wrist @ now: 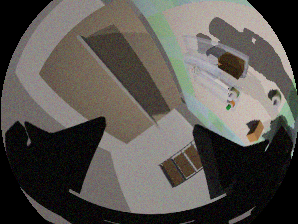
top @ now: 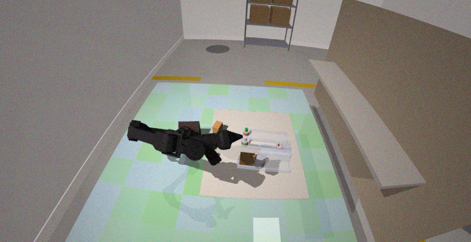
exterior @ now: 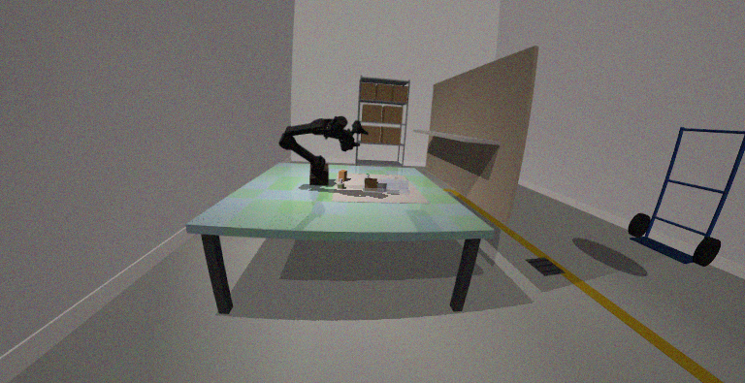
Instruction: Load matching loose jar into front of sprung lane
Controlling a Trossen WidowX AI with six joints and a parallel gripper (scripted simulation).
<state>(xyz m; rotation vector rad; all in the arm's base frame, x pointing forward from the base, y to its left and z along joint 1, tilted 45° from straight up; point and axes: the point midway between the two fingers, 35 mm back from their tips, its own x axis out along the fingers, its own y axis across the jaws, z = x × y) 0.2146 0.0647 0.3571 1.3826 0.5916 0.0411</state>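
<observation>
Now: the brown box 5 cm ahead of my gripper tip, 10 cm to the left of it and 28 cm below it. The rest, counted from my gripper tip: clear lane rack 18 cm ahead, 20 cm to the left, 30 cm below; then grey can 12 cm ahead, 10 cm to the left, 29 cm below; then red part 22 cm ahead, 19 cm to the left, 25 cm below.
</observation>
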